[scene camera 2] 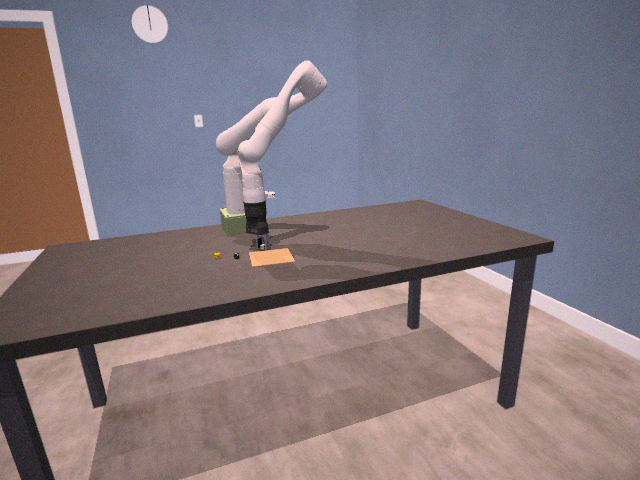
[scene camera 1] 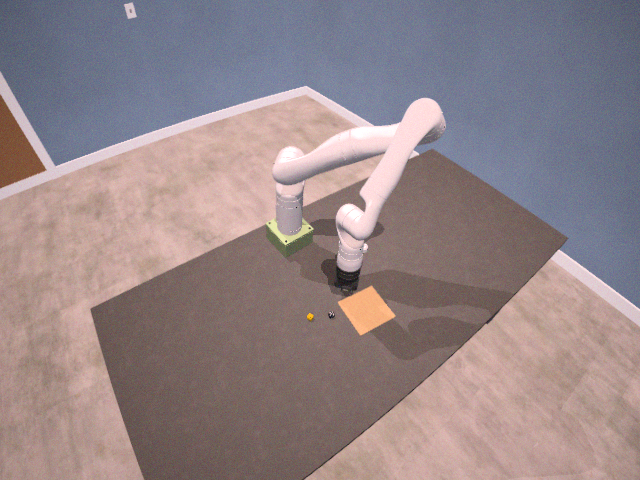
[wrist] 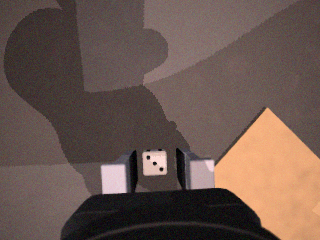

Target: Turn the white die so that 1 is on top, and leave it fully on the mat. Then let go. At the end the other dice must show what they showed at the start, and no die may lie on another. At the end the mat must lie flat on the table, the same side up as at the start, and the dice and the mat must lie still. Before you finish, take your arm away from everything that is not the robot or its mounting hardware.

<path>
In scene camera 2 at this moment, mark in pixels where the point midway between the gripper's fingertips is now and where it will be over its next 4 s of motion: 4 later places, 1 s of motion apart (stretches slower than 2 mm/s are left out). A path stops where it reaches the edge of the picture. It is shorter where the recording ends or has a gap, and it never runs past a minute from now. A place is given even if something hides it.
My gripper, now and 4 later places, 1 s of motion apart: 263,247; 260,242; 259,222; 260,222; 265,228
</path>
